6 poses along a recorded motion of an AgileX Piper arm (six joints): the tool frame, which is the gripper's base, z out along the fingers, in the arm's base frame.
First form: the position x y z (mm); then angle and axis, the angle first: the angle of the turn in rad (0 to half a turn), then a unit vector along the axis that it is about.
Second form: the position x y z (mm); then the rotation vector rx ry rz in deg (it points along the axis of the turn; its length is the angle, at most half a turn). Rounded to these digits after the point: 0 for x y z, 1 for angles.
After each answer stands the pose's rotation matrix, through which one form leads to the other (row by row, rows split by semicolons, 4 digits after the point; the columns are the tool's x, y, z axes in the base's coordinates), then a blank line. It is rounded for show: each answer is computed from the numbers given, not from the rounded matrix.
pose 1, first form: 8 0 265 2.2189 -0.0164 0.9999 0.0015
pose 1, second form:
8 0 265 -2.1 127.1 0.2
-0.6032 -0.0275 0.7971; -0.0251 0.9996 0.0155; -0.7972 -0.0107 -0.6037

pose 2, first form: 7 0 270 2.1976 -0.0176 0.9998 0.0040
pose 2, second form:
7 0 270 -2.2 125.9 0.5
-0.5861 -0.0312 0.8097; -0.0247 0.9995 0.0206; -0.8099 -0.0079 -0.5865

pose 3, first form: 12 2 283 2.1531 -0.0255 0.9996 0.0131
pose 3, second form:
12 2 283 -3.1 123.3 1.6
-0.5489 -0.0504 0.8343; -0.0286 0.9987 0.0416; -0.8354 -0.0010 -0.5497

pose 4, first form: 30 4 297 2.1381 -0.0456 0.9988 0.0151
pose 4, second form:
30 4 297 -5.6 122.4 1.8
-0.5342 -0.0828 0.8413; -0.0573 0.9965 0.0616; -0.8434 -0.0153 -0.5370

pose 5, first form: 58 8 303 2.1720 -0.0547 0.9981 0.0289
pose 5, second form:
58 8 303 -6.8 124.2 3.6
-0.5610 -0.1093 0.8206; -0.0616 0.9940 0.0903; -0.8256 0.0001 -0.5643

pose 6, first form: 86 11 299 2.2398 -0.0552 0.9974 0.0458
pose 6, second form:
86 11 299 -7.1 128.0 5.9
-0.6153 -0.1251 0.7783; -0.0533 0.9917 0.1173; -0.7865 0.0307 -0.6168

